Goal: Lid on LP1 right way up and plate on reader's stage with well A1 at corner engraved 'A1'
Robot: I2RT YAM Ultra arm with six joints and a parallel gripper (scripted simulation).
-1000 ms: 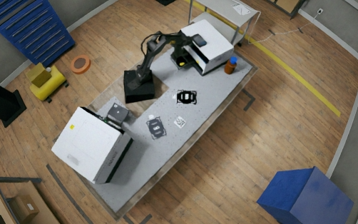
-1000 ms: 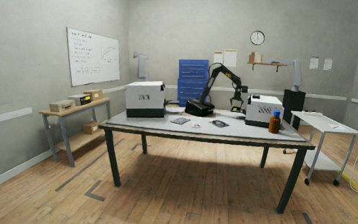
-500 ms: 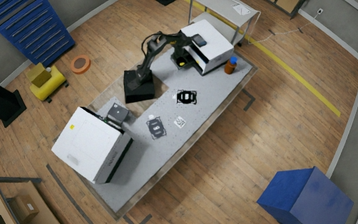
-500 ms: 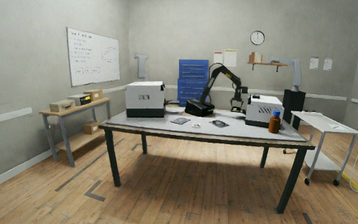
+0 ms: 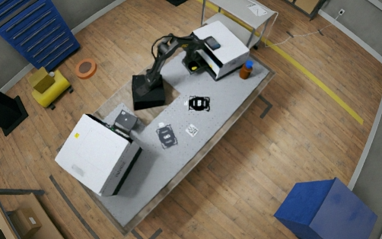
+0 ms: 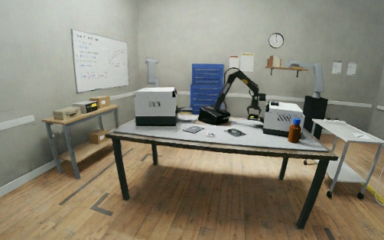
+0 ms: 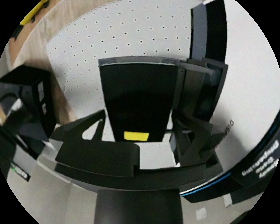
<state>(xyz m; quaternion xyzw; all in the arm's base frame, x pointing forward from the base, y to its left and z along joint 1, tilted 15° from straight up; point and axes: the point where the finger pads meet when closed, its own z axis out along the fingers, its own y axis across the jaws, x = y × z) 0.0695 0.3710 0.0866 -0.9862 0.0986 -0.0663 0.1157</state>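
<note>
The dark lidded plate lies 10 mm below my hand. Round my hand: brown capped bottle 330 mm ahead, 310 mm to the left, 10 mm above.
</note>
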